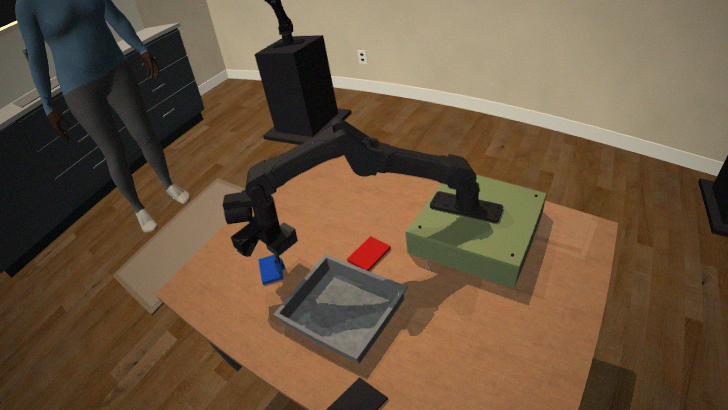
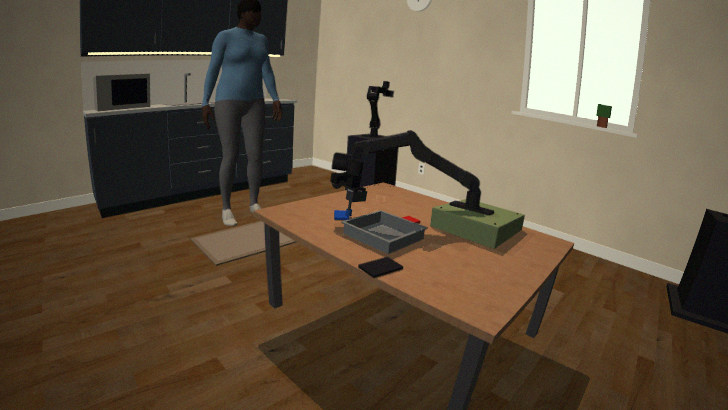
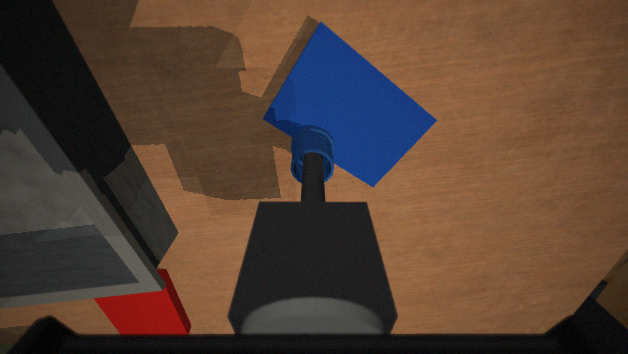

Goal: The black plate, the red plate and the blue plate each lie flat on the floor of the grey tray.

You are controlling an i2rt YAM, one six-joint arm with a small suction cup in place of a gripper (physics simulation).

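Frame: origin at the arm's base, x back, y right, z up, level; centimetres.
Seen in the pictures: end effector, tool point: (image 1: 280,270) (image 2: 347,217) (image 3: 313,139); arm's base, origin of the base link: (image 1: 466,208) (image 2: 471,208).
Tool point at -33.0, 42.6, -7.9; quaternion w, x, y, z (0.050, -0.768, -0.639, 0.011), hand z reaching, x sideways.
Offsets run from my tool point to a thing's top centre, as dx, dy, dz. Level surfaces: height alone.
The blue plate @(-1.2, +2.7, +1.1) (image 1: 268,270) (image 2: 340,214) (image 3: 351,105) lies flat on the table just left of the grey tray @(-5.3, -23.6, +5.1) (image 1: 315,338) (image 2: 376,242) (image 3: 131,193). My suction cup (image 1: 278,260) (image 2: 348,209) (image 3: 311,142) presses down on the plate's corner nearest the tray. The red plate @(+14.4, -20.8, +1.1) (image 1: 368,252) (image 2: 411,219) (image 3: 140,315) lies on the table behind the tray. The black plate @(-26.7, -38.8, +1.0) (image 1: 358,397) (image 2: 380,266) lies at the table's front edge. The tray holds nothing.
The arm's green base block (image 1: 478,244) (image 2: 475,226) stands at the back right of the wooden table @(dz +0.1) (image 1: 509,331). A person (image 1: 96,91) (image 2: 239,102) stands on the floor beyond the table's left end. A black pedestal (image 1: 297,86) stands behind the table.
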